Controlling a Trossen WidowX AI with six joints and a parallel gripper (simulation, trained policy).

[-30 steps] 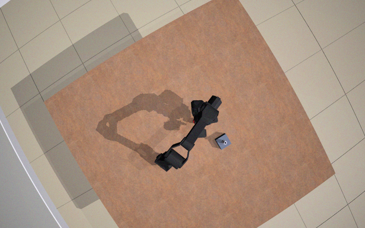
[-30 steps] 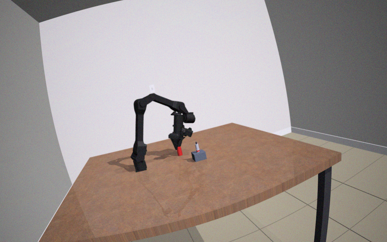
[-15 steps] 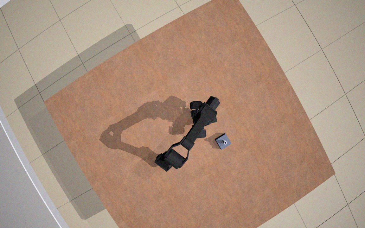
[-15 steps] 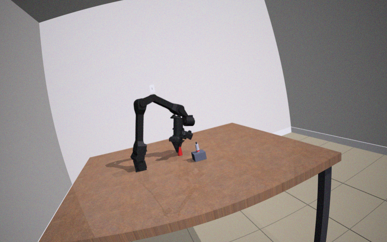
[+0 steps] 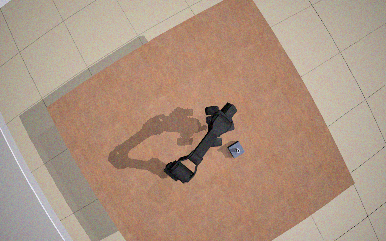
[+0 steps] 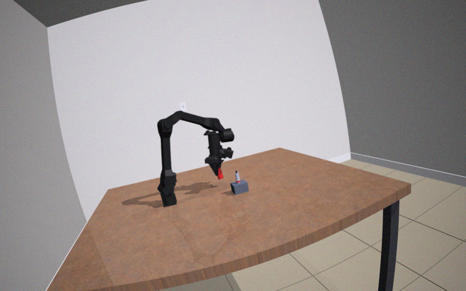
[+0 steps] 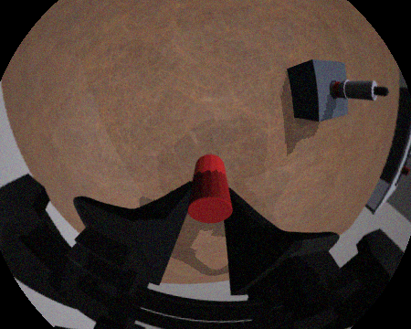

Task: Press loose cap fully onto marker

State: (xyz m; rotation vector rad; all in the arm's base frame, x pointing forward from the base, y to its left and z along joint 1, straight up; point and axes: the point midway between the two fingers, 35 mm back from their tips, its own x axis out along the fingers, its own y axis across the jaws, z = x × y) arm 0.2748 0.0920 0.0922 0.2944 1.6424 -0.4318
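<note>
My gripper tip is now 6 cm short of the grey holder block, 17 cm to the left of it and 4 cm above it. Round my gripper tip: red cap 1 cm ahead, 1 cm above.
</note>
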